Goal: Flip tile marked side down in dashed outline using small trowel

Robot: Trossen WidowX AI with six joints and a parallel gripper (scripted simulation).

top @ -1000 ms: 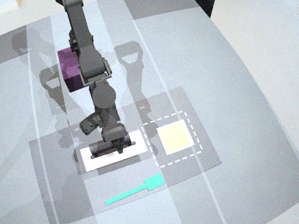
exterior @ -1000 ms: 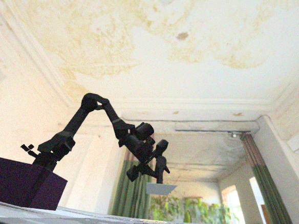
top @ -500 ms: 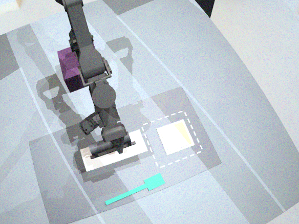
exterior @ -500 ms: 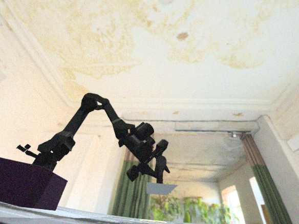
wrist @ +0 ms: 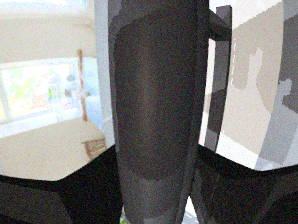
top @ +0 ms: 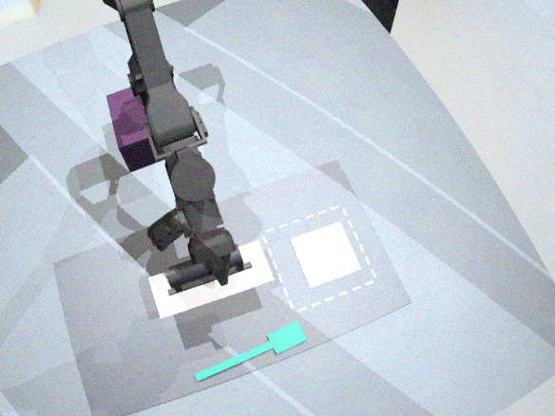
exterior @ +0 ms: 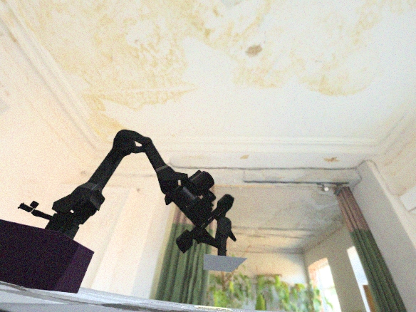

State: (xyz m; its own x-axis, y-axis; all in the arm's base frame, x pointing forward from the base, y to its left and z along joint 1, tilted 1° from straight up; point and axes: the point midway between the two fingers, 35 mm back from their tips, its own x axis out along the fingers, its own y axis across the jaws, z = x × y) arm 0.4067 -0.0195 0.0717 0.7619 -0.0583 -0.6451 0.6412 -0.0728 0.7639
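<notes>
Right now my gripper tip is 160 mm above the grey mat and 30 mm past it. Also, from my gripper tip: tile: 200 mm to the left, 130 mm below, 10 mm behind; then teal trowel: 130 mm below, 110 mm ahead, 10 mm to the left.
</notes>
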